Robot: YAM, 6 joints.
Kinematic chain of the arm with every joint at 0, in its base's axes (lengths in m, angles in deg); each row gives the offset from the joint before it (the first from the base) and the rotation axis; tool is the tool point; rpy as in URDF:
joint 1: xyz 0 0 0.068 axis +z
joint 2: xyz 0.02 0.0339 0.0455 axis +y
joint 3: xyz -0.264 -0.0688 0 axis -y
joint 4: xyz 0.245 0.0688 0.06 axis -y
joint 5: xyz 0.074 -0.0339 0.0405 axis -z
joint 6: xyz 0.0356 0 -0.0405 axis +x
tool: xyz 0 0 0 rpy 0 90 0
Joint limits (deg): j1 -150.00..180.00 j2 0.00..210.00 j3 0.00..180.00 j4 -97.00..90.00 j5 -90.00..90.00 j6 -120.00..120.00
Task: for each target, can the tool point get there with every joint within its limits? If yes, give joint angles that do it. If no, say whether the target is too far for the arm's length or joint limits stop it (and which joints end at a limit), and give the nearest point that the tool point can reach.
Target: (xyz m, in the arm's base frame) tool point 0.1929 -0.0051 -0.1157
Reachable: yes | joints 7.83 160.39 32.54 53.60 61.57 84.55
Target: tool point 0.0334 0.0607 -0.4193
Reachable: no: joint limits stop it (at a limit: joint 2) | nearest point 0.0486 0.0883 -0.3488 | short by 0.077 m
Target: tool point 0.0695 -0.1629 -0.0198
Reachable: yes | joints -71.57 131.33 38.51 -35.23 -23.89 45.25
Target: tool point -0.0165 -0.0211 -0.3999
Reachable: no: joint limits stop it (at a limit: joint 2) | nearest point -0.0411 -0.0525 -0.3313 | short by 0.079 m
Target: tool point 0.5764 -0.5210 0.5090
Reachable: no: too far | nearest point 0.4263 -0.3854 0.4033 | short by 0.228 m
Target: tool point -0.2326 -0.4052 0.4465
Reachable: yes | joints -115.68 119.00 118.86 30.53 72.92 90.87
